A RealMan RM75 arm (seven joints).
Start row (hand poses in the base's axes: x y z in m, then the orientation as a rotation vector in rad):
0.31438 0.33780 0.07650 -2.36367 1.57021 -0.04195
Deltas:
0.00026 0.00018 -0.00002 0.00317 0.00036 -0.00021
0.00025 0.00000 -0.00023 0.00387 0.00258 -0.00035
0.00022 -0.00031 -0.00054 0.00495 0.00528 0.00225
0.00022 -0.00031 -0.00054 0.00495 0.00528 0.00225
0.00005 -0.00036 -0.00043 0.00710 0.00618 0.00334
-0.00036 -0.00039 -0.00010 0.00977 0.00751 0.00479
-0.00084 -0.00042 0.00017 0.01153 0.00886 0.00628
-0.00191 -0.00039 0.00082 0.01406 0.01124 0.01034
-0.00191 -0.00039 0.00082 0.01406 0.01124 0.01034
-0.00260 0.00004 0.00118 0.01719 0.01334 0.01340
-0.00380 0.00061 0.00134 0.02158 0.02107 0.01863
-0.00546 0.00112 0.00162 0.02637 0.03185 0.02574
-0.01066 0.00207 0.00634 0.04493 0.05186 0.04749
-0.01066 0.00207 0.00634 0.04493 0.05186 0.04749
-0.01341 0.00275 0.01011 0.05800 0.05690 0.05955
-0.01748 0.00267 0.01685 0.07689 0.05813 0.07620
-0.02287 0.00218 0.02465 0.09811 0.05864 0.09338
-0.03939 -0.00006 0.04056 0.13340 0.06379 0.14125
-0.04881 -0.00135 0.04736 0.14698 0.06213 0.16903
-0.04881 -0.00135 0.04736 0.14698 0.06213 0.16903
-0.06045 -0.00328 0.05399 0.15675 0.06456 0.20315
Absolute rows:
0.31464 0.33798 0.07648 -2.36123 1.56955 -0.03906
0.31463 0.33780 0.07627 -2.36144 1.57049 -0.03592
0.31460 0.33749 0.07596 -2.36365 1.56826 -0.03132
0.31460 0.33749 0.07596 -2.36365 1.56826 -0.03132
0.31443 0.33744 0.07607 -2.36320 1.56664 -0.02833
0.31402 0.33741 0.07640 -2.36278 1.56460 -0.02434
0.31354 0.33738 0.07667 -2.36309 1.56284 -0.02103
0.31247 0.33741 0.07732 -2.36517 1.55822 -0.01536
0.31247 0.33741 0.07732 -2.36517 1.55822 -0.01536
0.31178 0.33784 0.07768 -2.36591 1.55445 -0.00976
0.31058 0.33841 0.07784 -2.36941 1.55018 0.00393
0.30892 0.33892 0.07812 -2.37509 1.54482 0.02196
0.30372 0.33987 0.08284 -2.38420 1.52109 0.06477
0.30372 0.33987 0.08284 -2.38420 1.52109 0.06477
0.30097 0.34055 0.08661 -2.38464 1.50426 0.08336
0.29690 0.34047 0.09335 -2.38228 1.47828 0.10273
0.29151 0.33998 0.10115 -2.37789 1.45059 0.12293
0.27499 0.33774 0.11706 -2.38459 1.38306 0.16523
0.26557 0.33645 0.12386 -2.39167 1.34427 0.17900
0.26557 0.33645 0.12386 -2.39167 1.34427 0.17900
0.25393 0.33452 0.13049 -2.40684 1.30051 0.19607

